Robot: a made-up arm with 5 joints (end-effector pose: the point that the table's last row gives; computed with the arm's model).
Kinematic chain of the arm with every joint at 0, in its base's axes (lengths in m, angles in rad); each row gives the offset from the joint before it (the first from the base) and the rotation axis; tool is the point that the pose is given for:
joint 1: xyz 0 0 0.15 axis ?
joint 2: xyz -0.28 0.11 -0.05 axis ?
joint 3: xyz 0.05 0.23 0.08 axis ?
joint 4: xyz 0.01 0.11 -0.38 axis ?
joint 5: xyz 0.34 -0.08 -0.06 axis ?
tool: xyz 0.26 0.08 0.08
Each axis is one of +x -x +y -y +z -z.
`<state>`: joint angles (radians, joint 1 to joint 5).
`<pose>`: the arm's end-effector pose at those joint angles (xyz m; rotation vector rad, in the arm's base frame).
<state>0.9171 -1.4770 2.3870 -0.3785 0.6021</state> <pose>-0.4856 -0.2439 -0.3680 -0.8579 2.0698 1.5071</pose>
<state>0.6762 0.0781 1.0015 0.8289 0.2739</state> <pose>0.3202 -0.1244 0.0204 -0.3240 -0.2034 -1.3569</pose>
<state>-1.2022 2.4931 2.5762 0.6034 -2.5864</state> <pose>0.1218 0.2069 0.4577 2.7718 0.2308 -1.3348</pose>
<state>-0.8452 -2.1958 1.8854 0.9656 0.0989</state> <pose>0.1079 0.1220 0.6663 -2.2321 -1.3299 -1.0538</pose>
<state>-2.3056 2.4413 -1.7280 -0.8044 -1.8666</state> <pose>0.5595 -0.0748 0.2576 0.5410 -1.7283 0.3929</pose>
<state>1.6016 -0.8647 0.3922 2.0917 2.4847</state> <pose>0.3934 0.3414 0.2166 0.4300 1.1729 0.8788</pose>
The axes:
joint 1: -y
joint 2: +x
joint 3: -z
joint 4: -x
joint 5: -z

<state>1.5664 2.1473 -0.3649 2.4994 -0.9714</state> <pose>-0.4846 0.2673 0.3323 -0.9036 -1.5417 0.2102</pose>
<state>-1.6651 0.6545 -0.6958 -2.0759 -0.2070</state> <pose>0.1238 0.7935 -0.0406 2.5988 0.6412 -1.5779</pose>
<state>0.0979 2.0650 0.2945 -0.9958 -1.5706</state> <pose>0.0532 0.0729 0.4667 2.2472 -1.9403 -0.0721</pose>
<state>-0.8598 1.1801 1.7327 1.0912 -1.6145</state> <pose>-0.2509 0.5010 0.0201 1.4341 1.7453 0.0165</pose>
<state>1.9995 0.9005 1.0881 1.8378 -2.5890</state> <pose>0.0888 0.4738 0.1108 -0.8996 0.0386 1.6337</pose>
